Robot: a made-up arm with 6 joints. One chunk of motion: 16 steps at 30 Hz.
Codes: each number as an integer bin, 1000 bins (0 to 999) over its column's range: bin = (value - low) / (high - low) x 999, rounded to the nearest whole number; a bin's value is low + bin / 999 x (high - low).
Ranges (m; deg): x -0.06..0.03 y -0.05..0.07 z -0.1..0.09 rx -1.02..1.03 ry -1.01..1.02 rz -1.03..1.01
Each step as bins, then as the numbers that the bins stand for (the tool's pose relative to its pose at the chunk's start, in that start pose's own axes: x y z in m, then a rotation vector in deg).
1 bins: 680 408 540 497 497 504
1 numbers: 0.0013 -0.0010 0.0027 0.00 0.00 0.00
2 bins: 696 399 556 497 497 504
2 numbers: 0.0027 -0.0021 0.0057 0.00 0.00 0.00
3 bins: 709 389 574 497 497 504
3 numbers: 0.0039 -0.0033 0.0092 0.00 0.00 0.00
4 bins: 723 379 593 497 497 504
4 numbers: 0.0051 -0.0045 0.0128 0.00 0.00 0.00
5 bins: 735 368 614 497 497 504
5 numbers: 0.0062 -0.0058 0.0168 0.00 0.00 0.00
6 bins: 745 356 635 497 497 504
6 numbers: 0.0071 -0.0072 0.0208 0.00 0.00 0.00
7 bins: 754 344 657 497 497 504
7 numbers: 0.0079 -0.0087 0.0250 0.00 0.00 0.00
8 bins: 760 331 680 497 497 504
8 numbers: 0.0085 -0.0102 0.0293 0.00 0.00 0.00
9 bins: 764 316 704 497 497 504
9 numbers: 0.0088 -0.0120 0.0339 0.00 0.00 0.00
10 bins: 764 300 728 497 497 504
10 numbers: 0.0088 -0.0140 0.0385 0.00 0.00 0.00
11 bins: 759 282 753 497 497 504
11 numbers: 0.0084 -0.0161 0.0432 0.00 0.00 0.00
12 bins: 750 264 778 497 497 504
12 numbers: 0.0076 -0.0183 0.0480 0.00 0.00 0.00
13 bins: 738 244 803 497 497 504
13 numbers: 0.0065 -0.0207 0.0527 0.00 0.00 0.00
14 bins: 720 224 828 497 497 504
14 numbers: 0.0049 -0.0231 0.0575 0.00 0.00 0.00
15 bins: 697 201 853 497 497 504
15 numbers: 0.0028 -0.0259 0.0622 0.00 0.00 0.00
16 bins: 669 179 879 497 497 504
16 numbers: 0.0003 -0.0285 0.0672 0.00 0.00 0.00
